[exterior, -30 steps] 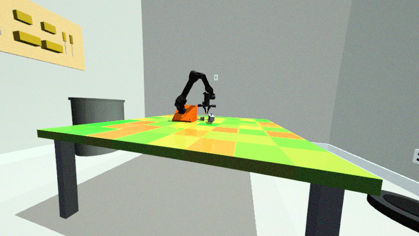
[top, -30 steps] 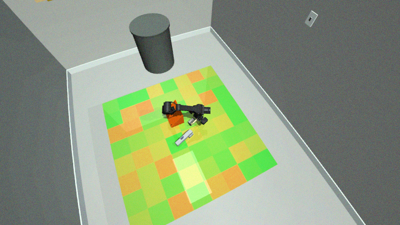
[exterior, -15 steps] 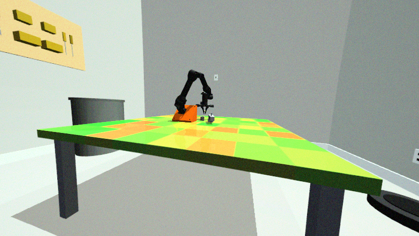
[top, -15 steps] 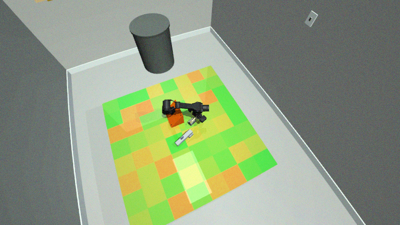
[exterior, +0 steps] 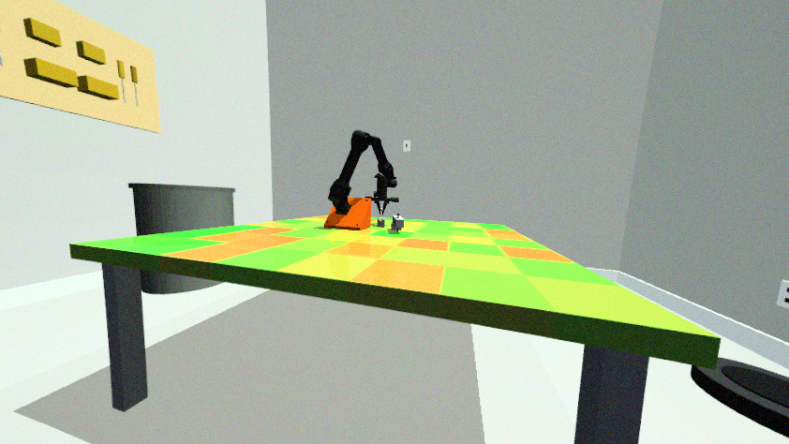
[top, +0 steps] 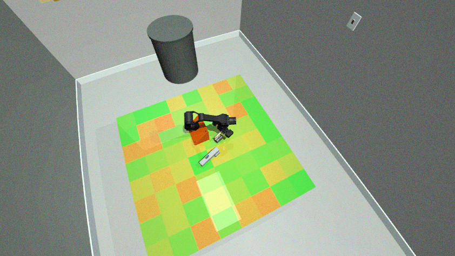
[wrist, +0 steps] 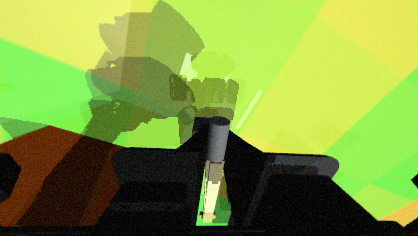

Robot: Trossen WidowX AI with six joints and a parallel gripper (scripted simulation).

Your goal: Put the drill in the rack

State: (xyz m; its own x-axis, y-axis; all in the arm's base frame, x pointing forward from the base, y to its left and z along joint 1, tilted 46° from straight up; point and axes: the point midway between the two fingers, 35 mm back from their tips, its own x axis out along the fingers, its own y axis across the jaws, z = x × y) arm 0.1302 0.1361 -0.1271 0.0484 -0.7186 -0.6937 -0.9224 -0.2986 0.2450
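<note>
My gripper tip is 1 cm short of the drill, 4 cm to the left of it and 3 cm below it. Round my gripper tip: light grey elongated block: 15 cm ahead, 17 cm to the right, 2 cm below.
</note>
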